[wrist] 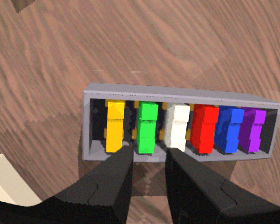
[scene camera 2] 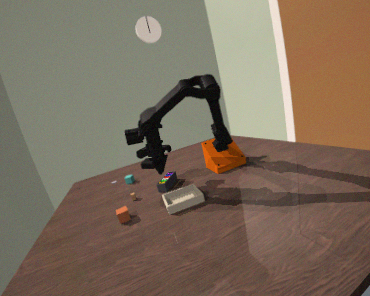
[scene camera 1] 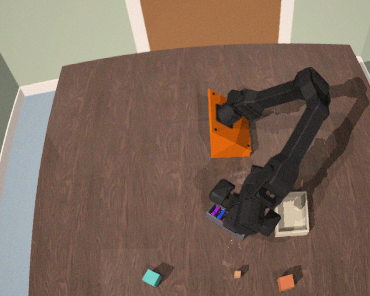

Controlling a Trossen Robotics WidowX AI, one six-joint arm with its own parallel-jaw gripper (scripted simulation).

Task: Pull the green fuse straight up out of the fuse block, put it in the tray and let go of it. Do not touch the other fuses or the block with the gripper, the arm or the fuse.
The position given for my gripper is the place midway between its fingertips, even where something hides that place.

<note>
I see my gripper (scene camera 1: 239, 220), a green fuse (wrist: 146, 123), a white fuse (wrist: 177, 116), a white tray (scene camera 1: 293, 209), a purple fuse (wrist: 249, 135), a blue fuse (wrist: 227, 128) and a red fuse (wrist: 205, 116).
My gripper also shows in the wrist view (wrist: 149, 156) and in scene camera 2 (scene camera 2: 161, 173). The white tray also shows in scene camera 2 (scene camera 2: 185, 197). Scene camera 1 misses the white fuse, which is hidden by my gripper.
</note>
